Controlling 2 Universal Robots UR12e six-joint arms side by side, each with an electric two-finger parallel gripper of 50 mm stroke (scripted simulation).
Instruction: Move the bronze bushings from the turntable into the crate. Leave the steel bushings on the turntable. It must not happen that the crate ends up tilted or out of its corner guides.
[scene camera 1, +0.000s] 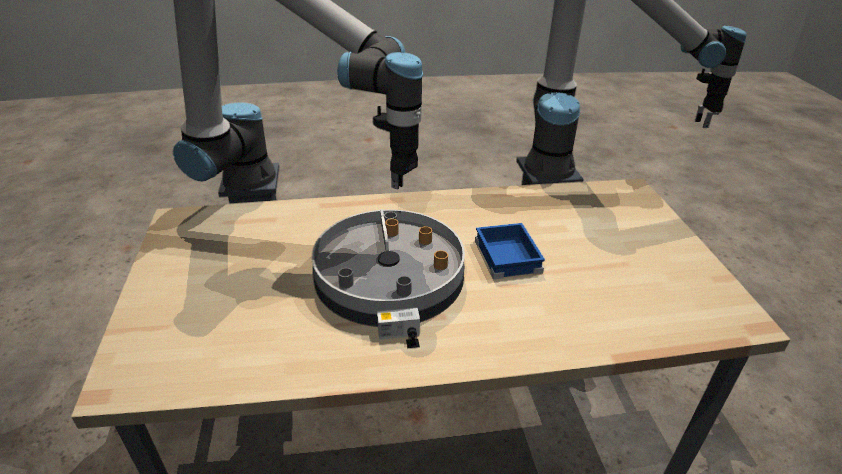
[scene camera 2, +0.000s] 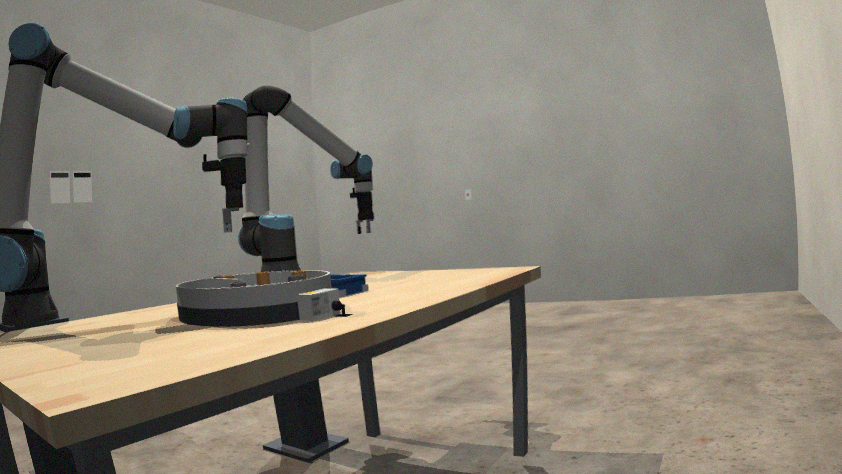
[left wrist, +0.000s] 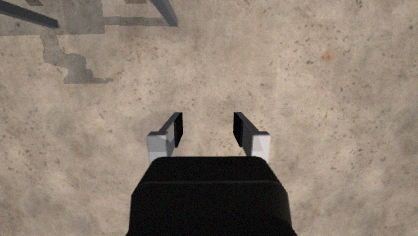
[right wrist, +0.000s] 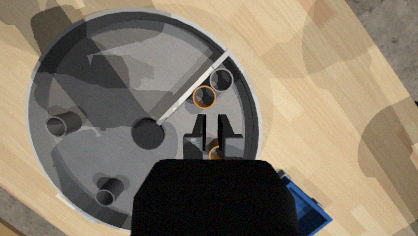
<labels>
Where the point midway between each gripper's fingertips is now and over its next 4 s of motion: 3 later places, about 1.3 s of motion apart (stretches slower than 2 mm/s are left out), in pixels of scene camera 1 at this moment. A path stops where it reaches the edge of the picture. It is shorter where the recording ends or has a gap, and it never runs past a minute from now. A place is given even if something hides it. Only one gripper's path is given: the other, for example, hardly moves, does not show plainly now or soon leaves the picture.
My right gripper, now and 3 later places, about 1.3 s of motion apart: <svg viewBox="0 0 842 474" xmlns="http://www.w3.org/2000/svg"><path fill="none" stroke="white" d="M397 186L400 215L401 221L400 228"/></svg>
</labels>
